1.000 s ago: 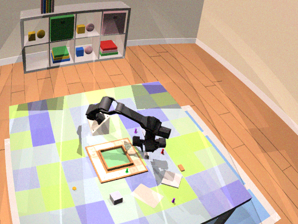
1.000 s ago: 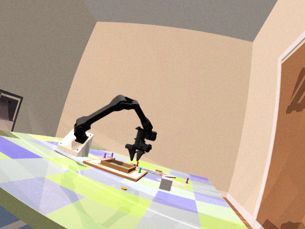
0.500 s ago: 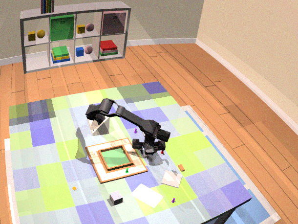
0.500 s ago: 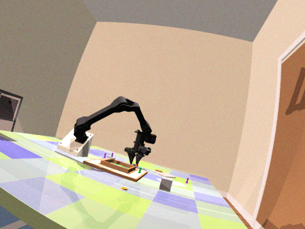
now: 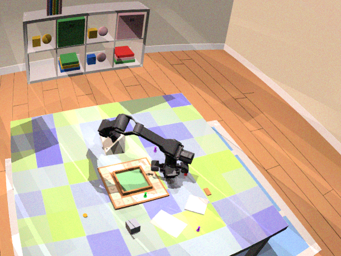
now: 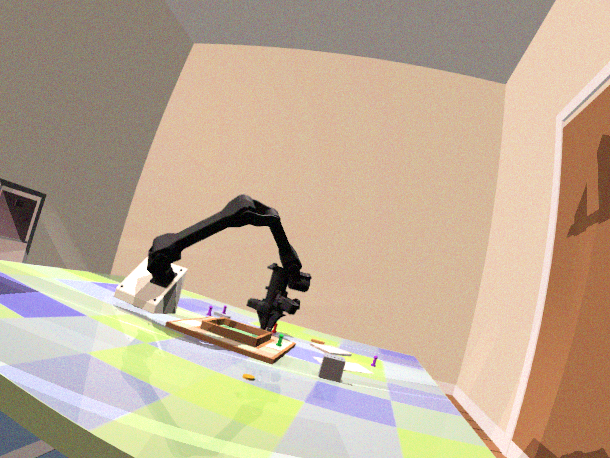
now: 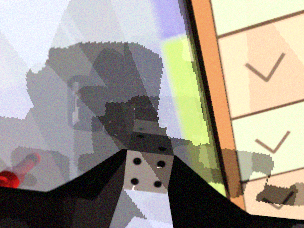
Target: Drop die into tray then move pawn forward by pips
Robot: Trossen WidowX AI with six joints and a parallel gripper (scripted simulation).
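Right now my gripper tip is 16 cm to the left of the green pawn, 10 cm short of it and 2 cm below it. Round my gripper tip: red pawn 11 cm to the left, 1 cm above; then white die right at my gripper tip; then green tray floor 19 cm to the right, 2 cm behind.
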